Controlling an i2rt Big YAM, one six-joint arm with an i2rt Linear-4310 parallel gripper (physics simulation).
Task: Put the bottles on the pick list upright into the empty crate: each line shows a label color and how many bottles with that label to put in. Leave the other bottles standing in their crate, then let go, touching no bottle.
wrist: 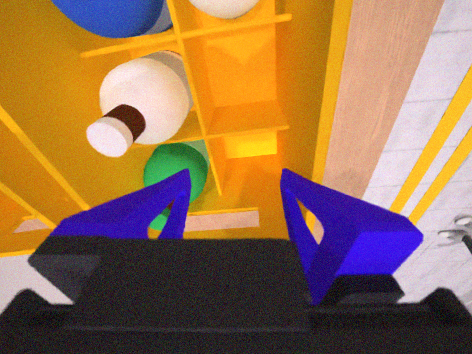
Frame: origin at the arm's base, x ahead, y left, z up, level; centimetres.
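Seen in the pictures: gripper, between the fingertips: (235,176).
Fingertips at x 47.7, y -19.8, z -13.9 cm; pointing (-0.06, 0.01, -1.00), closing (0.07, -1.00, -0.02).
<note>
A point is followed by its place in that frame.
The yellow crate (334,75) @[z -13.8, x 54.3, y -24.0 cm] with bottles fills the upper middle of the wrist view. In its left row stand a blue bottle (110,15) @[z -19.4, x 55.8, y -11.2 cm], cut off by the top edge, a white bottle (150,95) @[z -19.3, x 50.9, y -12.8 cm] with a dark neck and white cap, and a green bottle (175,167) @[z -19.9, x 43.5, y -13.7 cm]. Part of another white bottle (225,6) @[z -20.0, x 56.7, y -18.4 cm] shows at the top, right of the long divider. My gripper (235,176) @[z -13.9, x 47.7, y -19.8 cm] is open with nothing between its fingers. The left finger overlaps the green bottle in the view and hides part of its neck and cap. The pick list does not show.
Thin yellow dividers part the crate's compartments; cells below the upper white bottle hold no bottle. Yellow rims (42,155) @[z -13.8, x 48.5, y -7.3 cm] run down the left side. A wooden table strip (385,75) lies to the right, with yellow floor lines beyond and a grey metallic object (452,233) at the right edge.
</note>
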